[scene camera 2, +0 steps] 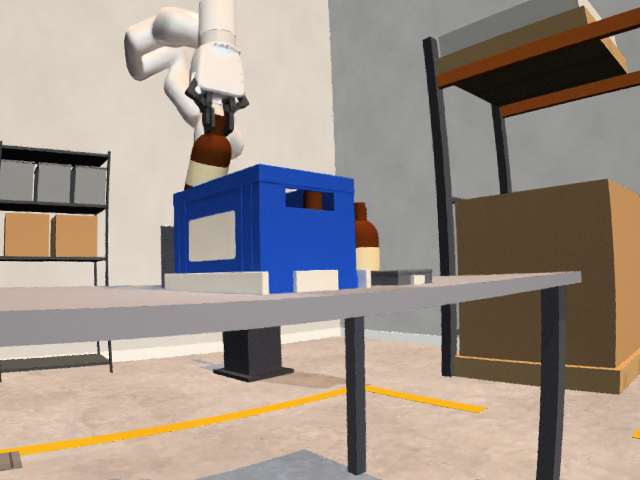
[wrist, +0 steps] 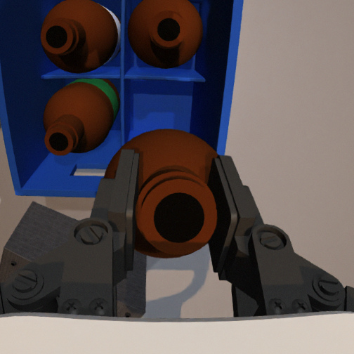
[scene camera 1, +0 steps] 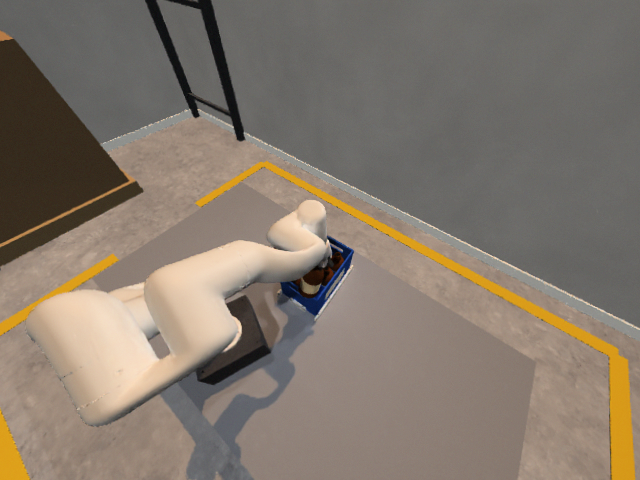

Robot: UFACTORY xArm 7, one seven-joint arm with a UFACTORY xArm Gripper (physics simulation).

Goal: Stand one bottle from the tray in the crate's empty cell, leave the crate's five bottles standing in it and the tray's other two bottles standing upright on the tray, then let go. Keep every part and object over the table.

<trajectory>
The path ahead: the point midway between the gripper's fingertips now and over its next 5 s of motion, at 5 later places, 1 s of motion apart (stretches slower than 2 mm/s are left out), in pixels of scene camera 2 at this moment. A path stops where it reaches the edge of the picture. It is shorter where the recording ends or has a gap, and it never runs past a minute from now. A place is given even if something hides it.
My gripper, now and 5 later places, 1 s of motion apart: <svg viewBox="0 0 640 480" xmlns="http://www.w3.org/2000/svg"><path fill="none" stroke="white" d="M218 132L220 120L222 132L215 129L226 118L317 149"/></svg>
</trajectory>
